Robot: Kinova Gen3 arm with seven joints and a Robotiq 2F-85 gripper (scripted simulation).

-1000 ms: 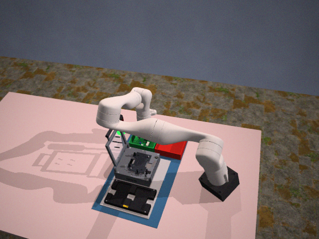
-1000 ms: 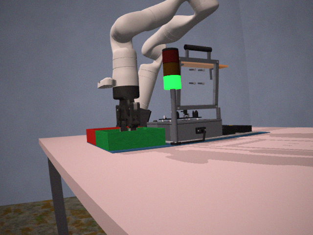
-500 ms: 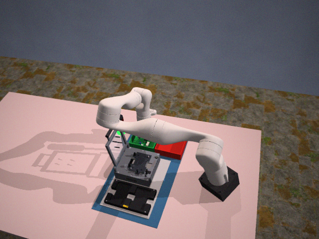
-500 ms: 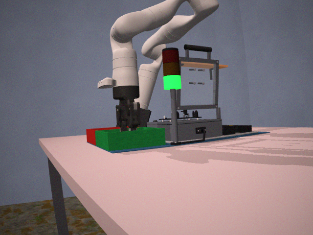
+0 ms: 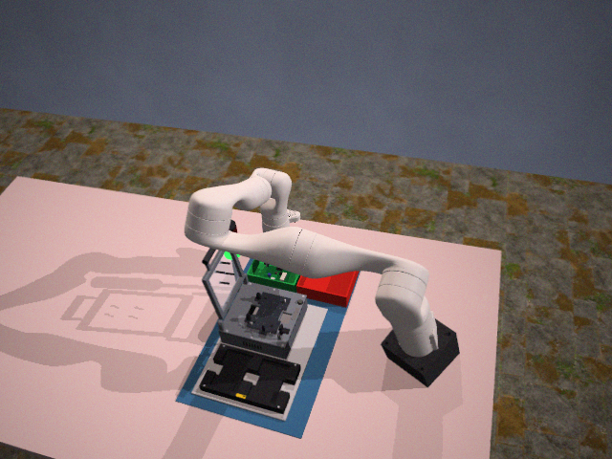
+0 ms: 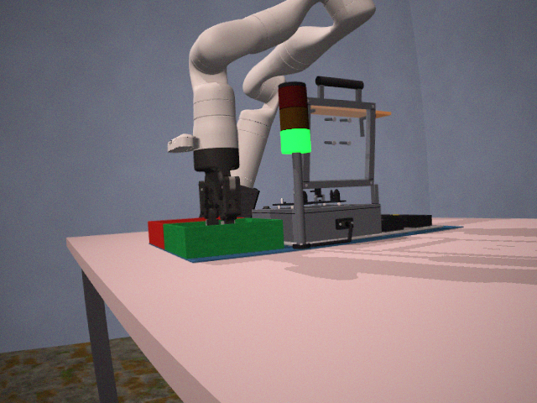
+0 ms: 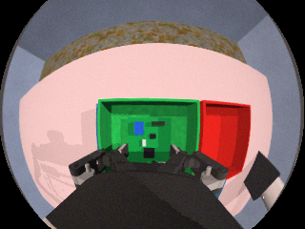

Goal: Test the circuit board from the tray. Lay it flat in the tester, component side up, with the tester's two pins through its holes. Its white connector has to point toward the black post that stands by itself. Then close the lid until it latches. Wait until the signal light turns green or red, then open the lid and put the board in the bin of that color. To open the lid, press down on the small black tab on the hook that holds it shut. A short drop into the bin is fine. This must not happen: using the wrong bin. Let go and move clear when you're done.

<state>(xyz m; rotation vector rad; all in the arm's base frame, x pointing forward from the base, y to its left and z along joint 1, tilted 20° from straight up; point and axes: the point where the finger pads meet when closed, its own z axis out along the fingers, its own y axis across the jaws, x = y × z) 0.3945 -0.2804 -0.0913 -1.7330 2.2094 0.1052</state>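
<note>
The green bin lies 10 mm below my hand. Also, from my hand: tester lid (110 mm ahead, 180 mm to the left, 160 mm above); then green circuit board (10 mm below); then red bin (150 mm behind, 30 mm to the left, 10 mm below).
</note>
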